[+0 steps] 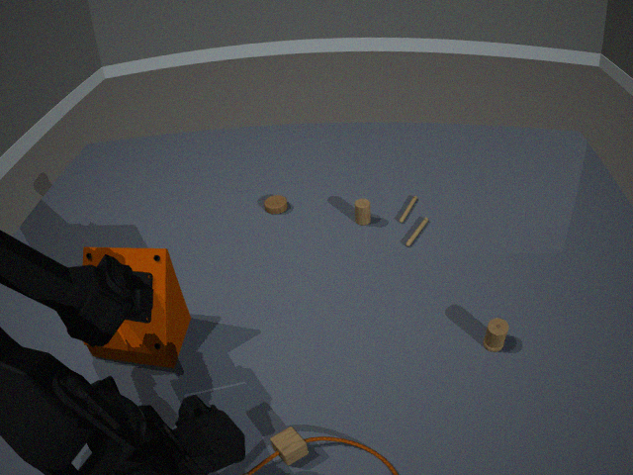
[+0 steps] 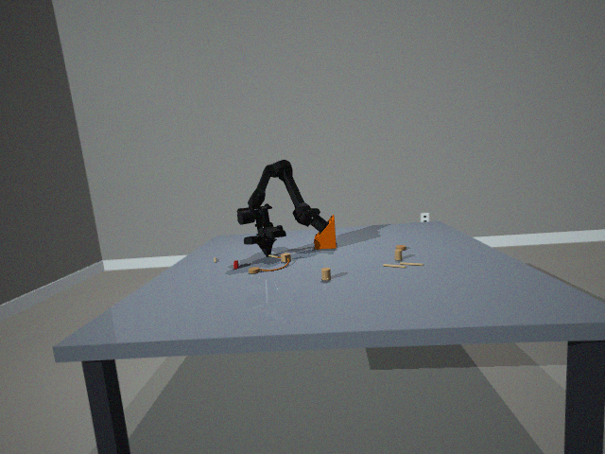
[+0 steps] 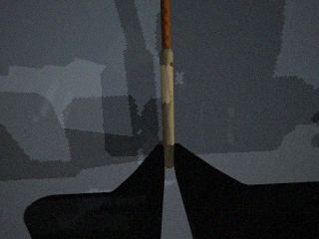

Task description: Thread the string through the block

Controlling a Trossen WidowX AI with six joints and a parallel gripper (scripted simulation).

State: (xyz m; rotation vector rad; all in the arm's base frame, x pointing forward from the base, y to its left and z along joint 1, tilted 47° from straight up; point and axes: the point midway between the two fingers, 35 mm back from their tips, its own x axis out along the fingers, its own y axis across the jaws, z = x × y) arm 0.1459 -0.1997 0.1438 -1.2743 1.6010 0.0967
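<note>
My gripper tip is now 30 mm short of the thin wooden stick, 30 mm to the right of it and 10 mm below it. From my gripper tip the other things lie so: wooden block 80 mm ahead, 90 mm to the left, 10 mm above; then round wooden button 210 mm ahead, 10 mm to the right, 10 mm above; then red piece 150 mm ahead, 100 mm to the right, 10 mm above.
</note>
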